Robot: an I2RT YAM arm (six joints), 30 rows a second.
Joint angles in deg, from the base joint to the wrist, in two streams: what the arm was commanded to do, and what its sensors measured. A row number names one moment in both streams.
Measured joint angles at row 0:
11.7 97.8 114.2 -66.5 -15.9 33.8
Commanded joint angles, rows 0 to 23:
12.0 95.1 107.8 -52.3 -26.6 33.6
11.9 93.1 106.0 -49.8 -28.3 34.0
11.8 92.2 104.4 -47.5 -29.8 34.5
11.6 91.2 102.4 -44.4 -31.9 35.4
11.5 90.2 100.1 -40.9 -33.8 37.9
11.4 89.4 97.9 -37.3 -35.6 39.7
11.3 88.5 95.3 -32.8 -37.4 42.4
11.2 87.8 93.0 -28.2 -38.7 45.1
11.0 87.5 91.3 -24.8 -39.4 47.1
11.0 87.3 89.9 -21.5 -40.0 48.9
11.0 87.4 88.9 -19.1 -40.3 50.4
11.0 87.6 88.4 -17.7 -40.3 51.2
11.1 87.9 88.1 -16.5 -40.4 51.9
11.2 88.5 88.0 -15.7 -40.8 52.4
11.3 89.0 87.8 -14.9 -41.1 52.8
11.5 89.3 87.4 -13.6 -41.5 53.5
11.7 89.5 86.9 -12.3 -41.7 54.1
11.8 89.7 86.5 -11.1 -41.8 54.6
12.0 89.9 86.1 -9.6 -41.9 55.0
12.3 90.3 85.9 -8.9 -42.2 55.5
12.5 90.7 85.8 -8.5 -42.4 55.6
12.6 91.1 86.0 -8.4 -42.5 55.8
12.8 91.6 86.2 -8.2 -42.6 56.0
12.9 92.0 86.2 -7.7 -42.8 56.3
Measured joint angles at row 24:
12.0 90.3 87.0 -11.9 -40.9 54.4
